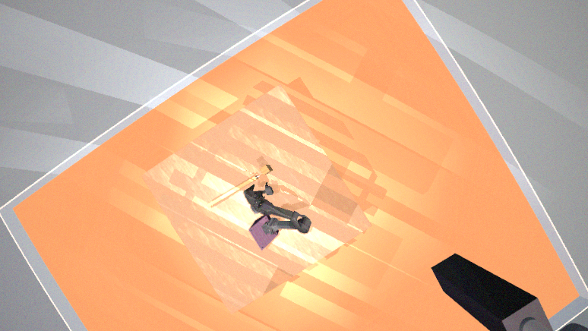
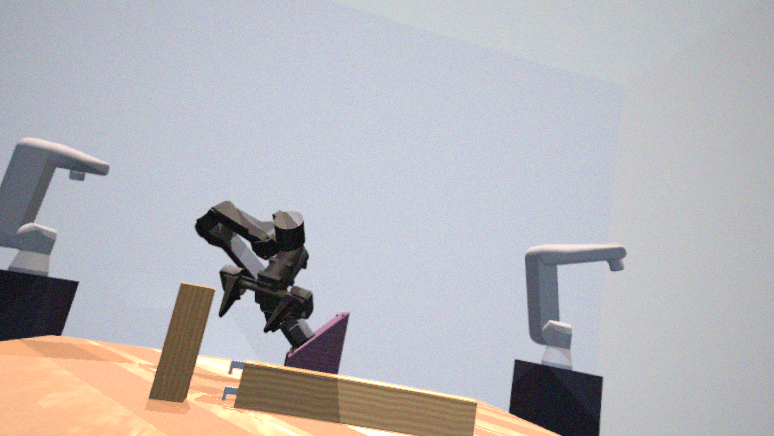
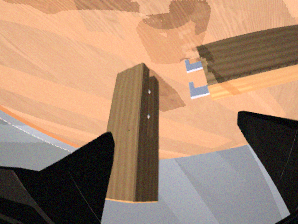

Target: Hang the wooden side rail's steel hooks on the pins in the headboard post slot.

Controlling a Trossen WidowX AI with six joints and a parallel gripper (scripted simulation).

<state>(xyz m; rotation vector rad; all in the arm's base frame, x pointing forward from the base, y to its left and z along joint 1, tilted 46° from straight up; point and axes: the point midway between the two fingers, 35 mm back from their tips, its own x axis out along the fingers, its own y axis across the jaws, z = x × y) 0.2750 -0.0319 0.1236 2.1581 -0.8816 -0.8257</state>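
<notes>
Right now my gripper tip is 70 mm to the left of the headboard post, 60 mm short of it and 40 mm above it.
</notes>
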